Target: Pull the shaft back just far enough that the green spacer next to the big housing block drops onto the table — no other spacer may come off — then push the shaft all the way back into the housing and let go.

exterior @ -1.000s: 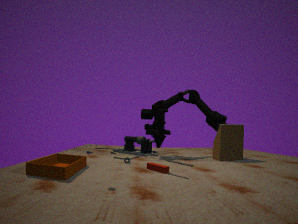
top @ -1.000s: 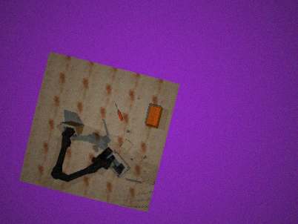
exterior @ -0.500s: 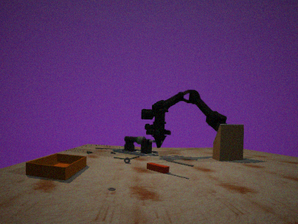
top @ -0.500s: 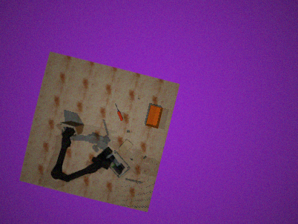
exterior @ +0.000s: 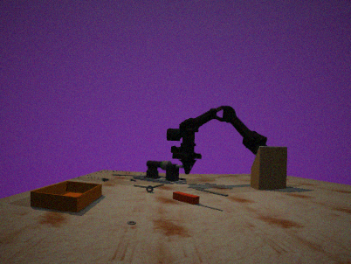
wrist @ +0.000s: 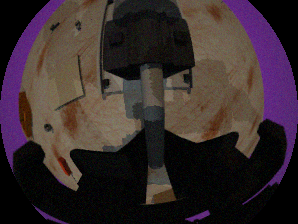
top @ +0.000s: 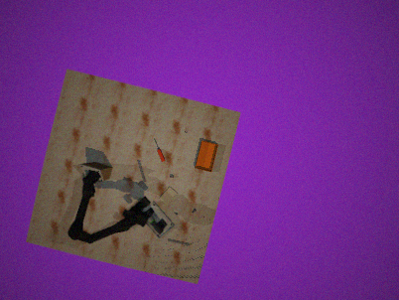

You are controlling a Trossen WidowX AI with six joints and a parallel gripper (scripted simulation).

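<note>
Right now the shaft is 60 mm ahead of my gripper tip, 40 mm to the right of it and 30 mm above it. Round my gripper tip: red-handled screwdriver 400 mm to the left, 40 mm below, 40 mm ahead; green spacer 100 mm ahead, 80 mm to the right, 30 mm above; orange tray 430 mm to the left, 380 mm ahead, 40 mm below.
</note>
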